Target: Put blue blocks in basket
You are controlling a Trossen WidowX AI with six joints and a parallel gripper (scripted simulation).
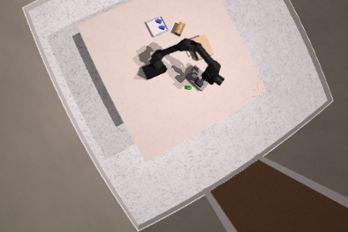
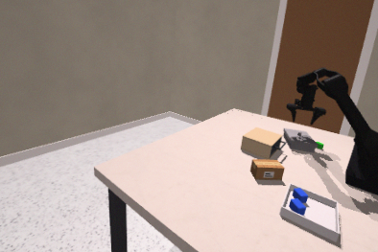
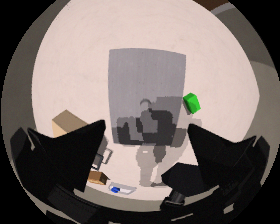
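The cardboard box lies 44 cm to the left of my hand, 12 cm below it and 11 cm ahead of it. Also, from my hand: grey lid: 11 cm below; green block: 15 cm below, 11 cm behind, 3 cm to the right; grey box: 15 cm below.
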